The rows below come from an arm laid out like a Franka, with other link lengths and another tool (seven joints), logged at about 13 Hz.
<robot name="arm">
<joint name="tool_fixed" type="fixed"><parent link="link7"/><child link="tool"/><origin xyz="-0.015 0.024 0.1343" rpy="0.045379 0 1.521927"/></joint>
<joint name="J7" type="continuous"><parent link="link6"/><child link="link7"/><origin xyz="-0.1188 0 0" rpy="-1.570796 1.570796 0"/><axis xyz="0 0 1"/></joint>
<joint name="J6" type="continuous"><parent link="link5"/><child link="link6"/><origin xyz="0 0 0" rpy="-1.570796 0 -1.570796"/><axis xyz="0 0 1"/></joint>
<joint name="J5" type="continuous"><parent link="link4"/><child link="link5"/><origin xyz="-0.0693 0.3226 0" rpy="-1.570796 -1.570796 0"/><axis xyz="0 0 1"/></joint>
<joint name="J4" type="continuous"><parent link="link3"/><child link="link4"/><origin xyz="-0.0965 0 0" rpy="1.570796 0 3.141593"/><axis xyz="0 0 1"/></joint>
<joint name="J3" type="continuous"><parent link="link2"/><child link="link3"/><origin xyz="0 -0.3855 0" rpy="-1.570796 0 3.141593"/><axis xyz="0 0 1"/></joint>
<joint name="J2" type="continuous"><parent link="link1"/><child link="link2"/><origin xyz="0 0 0" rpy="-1.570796 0 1.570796"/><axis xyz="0 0 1"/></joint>
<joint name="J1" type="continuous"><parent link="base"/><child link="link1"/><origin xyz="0 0 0.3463" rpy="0 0 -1.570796"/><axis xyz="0 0 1"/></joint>
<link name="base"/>
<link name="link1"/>
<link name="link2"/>
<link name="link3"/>
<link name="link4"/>
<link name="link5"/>
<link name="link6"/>
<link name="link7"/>
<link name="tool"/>
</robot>
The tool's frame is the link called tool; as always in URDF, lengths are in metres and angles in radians. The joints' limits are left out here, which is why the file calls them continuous.
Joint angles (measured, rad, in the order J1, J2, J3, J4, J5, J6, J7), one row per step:
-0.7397 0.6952 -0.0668 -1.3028 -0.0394 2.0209 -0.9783
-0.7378 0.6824 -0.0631 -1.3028 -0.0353 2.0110 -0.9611
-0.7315 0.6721 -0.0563 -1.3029 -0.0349 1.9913 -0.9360
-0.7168 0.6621 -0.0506 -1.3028 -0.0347 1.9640 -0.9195
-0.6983 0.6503 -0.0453 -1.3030 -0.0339 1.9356 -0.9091
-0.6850 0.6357 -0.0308 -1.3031 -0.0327 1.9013 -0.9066
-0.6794 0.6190 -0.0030 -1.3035 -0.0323 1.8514 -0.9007
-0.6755 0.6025 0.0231 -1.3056 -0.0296 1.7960 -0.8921
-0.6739 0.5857 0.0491 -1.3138 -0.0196 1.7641 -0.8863
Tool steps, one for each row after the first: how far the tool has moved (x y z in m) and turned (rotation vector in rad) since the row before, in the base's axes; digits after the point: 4 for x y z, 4 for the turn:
0.0012 0.0035 0.0086 0.0020 -0.0079 -0.0148
0.0036 0.0078 0.0051 0.0094 0.0018 -0.0150
0.0068 0.0130 0.0039 0.0141 0.0090 0.0009
0.0082 0.0156 0.0050 0.0139 0.0092 0.0103
0.0079 0.0177 0.0063 0.0205 0.0085 0.0201
0.0064 0.0208 0.0057 0.0338 0.0155 0.0201
0.0035 0.0201 0.0044 0.0378 0.0220 0.0145
0.0042 0.0184 0.0053 0.0318 0.0048 0.0142

